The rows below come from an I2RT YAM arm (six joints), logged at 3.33 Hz.
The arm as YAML. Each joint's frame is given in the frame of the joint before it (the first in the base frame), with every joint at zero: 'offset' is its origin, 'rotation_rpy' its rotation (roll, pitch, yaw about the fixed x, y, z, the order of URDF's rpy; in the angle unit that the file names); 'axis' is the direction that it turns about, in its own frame. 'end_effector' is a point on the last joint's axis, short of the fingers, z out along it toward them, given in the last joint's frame.
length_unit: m
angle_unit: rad
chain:
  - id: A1
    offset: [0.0, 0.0, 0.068]
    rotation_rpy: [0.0, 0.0, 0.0]
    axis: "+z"
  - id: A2
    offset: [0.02, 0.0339, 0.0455]
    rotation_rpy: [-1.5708, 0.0, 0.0]
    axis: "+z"
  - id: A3
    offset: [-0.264, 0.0, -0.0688]
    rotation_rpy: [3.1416, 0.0, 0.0]
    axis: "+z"
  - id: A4
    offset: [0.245, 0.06, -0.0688]
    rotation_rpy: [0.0, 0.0, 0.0]
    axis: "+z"
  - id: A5
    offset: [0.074, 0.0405, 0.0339]
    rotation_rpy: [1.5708, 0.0, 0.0]
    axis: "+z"
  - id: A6
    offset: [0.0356, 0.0, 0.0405]
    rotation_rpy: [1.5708, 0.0, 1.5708]
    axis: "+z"
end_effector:
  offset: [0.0, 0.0, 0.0]
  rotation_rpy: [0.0, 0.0, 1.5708]
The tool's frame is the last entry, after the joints.
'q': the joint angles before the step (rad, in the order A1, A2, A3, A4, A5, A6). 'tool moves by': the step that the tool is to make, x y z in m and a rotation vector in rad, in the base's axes. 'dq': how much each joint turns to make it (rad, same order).
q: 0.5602 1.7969 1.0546 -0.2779 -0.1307 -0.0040
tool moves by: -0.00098 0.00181 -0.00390 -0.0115 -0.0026 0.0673
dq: 0.0034 0.0111 -0.0008 -0.0007 -0.0236 -0.0610
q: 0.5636 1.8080 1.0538 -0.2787 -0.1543 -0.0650
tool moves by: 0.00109 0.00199 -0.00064 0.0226 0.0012 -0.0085
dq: 0.0019 0.0053 0.0000 0.0195 -0.0115 0.0194
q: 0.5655 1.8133 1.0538 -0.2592 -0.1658 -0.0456
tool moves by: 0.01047 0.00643 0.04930 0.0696 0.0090 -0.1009
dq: -0.0003 -0.0465 0.1438 -0.1408 0.0015 0.1206
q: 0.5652 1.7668 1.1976 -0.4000 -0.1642 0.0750
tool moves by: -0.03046 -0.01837 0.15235 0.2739 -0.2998 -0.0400
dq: 0.0003 -0.2952 0.1714 -0.0527 -0.0195 0.0796
